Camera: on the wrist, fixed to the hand. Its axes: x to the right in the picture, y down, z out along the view.
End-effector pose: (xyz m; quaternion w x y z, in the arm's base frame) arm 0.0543 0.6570 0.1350 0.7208 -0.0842 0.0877 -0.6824
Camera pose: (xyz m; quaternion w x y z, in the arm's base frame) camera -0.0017 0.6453 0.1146 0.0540 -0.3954 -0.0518 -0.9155
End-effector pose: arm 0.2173 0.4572 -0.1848 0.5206 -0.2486 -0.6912 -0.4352
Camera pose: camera 0.1912 0.4027 -0.1910 0.1309 -0.0975 0.6937 0.7015
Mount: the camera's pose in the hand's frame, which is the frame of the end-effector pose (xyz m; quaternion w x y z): 0.0089 -0.0500 -0.0333 0.6924 -0.1648 -0.2348 -0.6621
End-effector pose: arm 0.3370 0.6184 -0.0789 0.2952 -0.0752 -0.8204 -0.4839
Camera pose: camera 0.3230 0.5630 -0.0995 0.3210 -0.3288 0.6074 0.6480
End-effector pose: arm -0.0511 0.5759 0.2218 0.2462 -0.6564 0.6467 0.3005
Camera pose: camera 0.0011 0.5481 0.2354 0.4131 -0.8527 -0.0942 0.3057
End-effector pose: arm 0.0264 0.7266 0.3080 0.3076 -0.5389 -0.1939 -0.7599
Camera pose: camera -0.0328 0.7402 0.3067 0.4245 0.4738 0.4380 0.6352
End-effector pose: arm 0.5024 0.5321 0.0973 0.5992 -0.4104 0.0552 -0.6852
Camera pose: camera 0.4432 0.5243 0.1082 0.0935 0.5803 0.2613 0.7657
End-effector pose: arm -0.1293 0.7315 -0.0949 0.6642 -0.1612 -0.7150 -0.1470
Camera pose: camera -0.1211 0.6724 -0.0833 0.1681 0.2178 -0.7335 -0.6215
